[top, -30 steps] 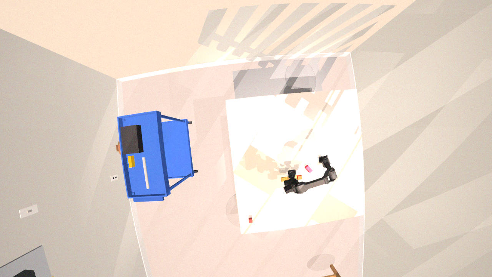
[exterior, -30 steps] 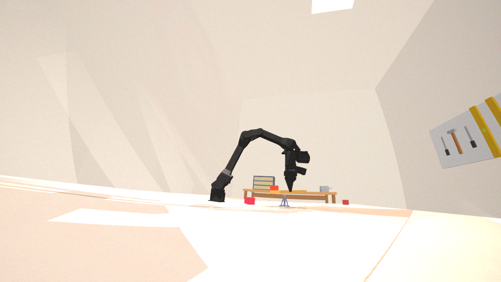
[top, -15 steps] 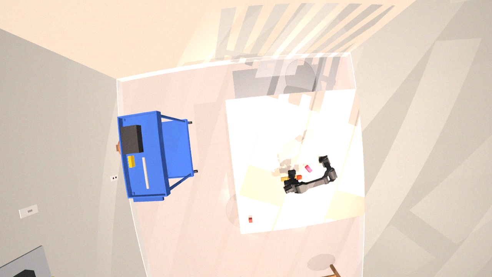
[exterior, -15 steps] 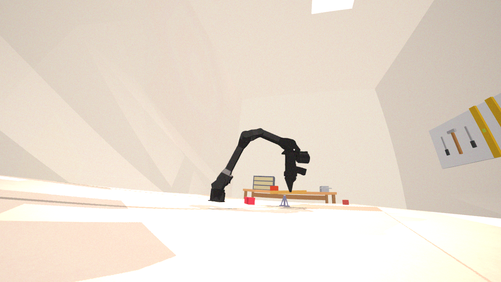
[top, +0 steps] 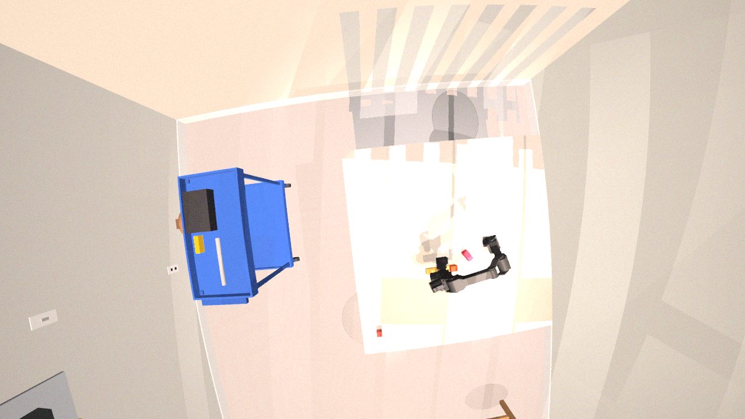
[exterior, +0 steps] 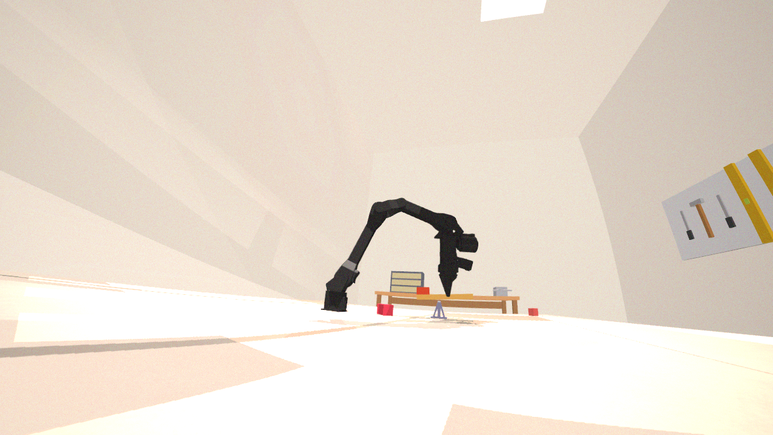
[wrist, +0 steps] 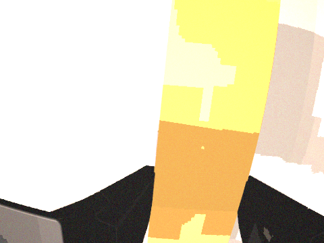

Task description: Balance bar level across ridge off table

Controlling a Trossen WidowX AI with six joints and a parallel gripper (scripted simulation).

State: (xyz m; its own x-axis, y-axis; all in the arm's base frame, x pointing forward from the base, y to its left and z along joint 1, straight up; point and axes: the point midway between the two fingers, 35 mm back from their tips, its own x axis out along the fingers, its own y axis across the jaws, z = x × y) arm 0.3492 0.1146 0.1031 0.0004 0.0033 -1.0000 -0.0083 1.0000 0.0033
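Now: the small ridge 40 mm below my gripper tip and 30 mm behind it.
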